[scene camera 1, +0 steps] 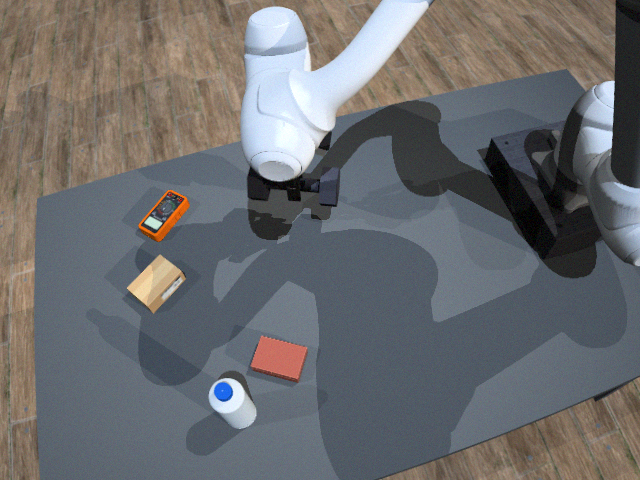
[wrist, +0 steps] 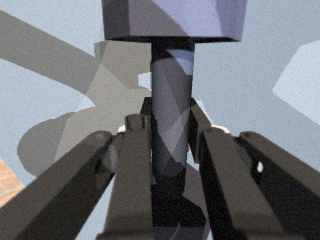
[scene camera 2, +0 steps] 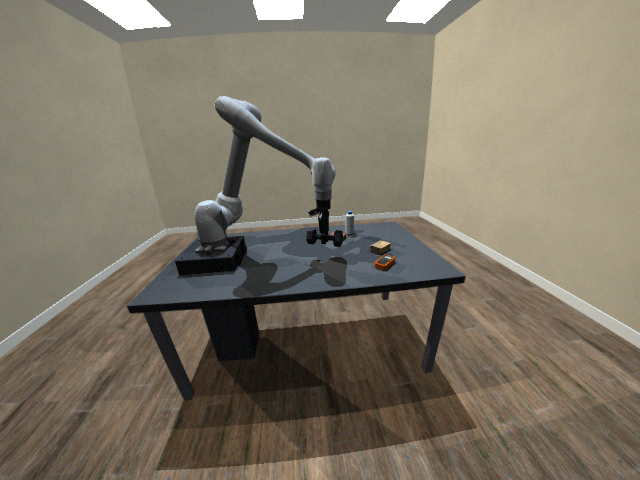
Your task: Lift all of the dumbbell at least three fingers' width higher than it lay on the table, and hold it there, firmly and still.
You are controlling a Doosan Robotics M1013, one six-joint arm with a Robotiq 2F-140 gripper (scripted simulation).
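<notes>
I can see my gripper here, and with it in the pictures there is a dark grey dumbbell.
</notes>
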